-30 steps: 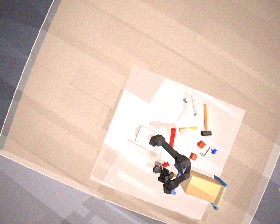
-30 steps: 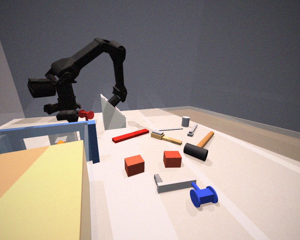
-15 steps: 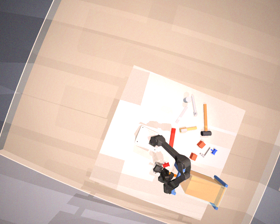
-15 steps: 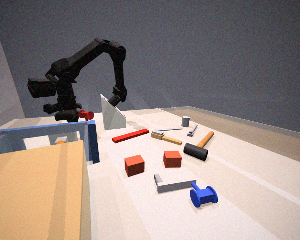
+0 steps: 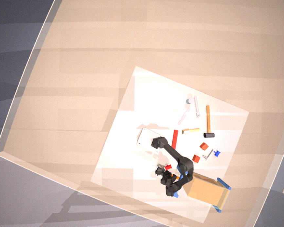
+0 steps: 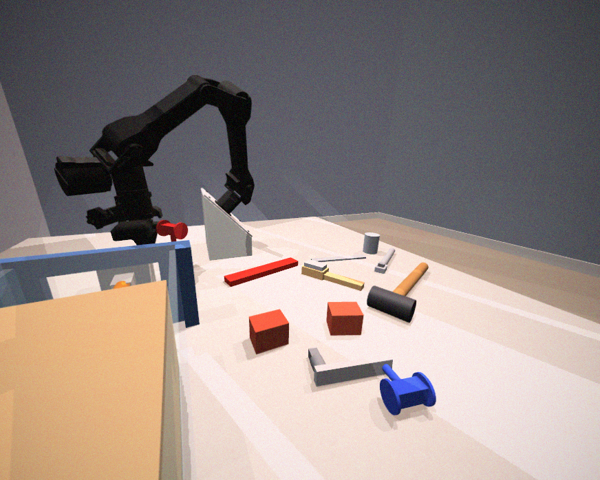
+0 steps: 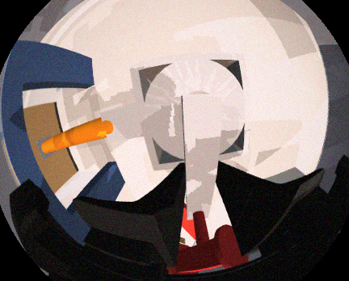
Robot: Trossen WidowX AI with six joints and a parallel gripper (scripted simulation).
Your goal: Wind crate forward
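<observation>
Right now my gripper tip is 20 mm to the right of the winch handle and 20 mm below it. From my gripper tip the other things lie so: red knob 50 mm to the left, 50 mm above; then winch 10 mm behind, 60 mm to the right, 60 mm below; then blue steel frame 160 mm ahead, 30 mm to the right, 20 mm above.
</observation>
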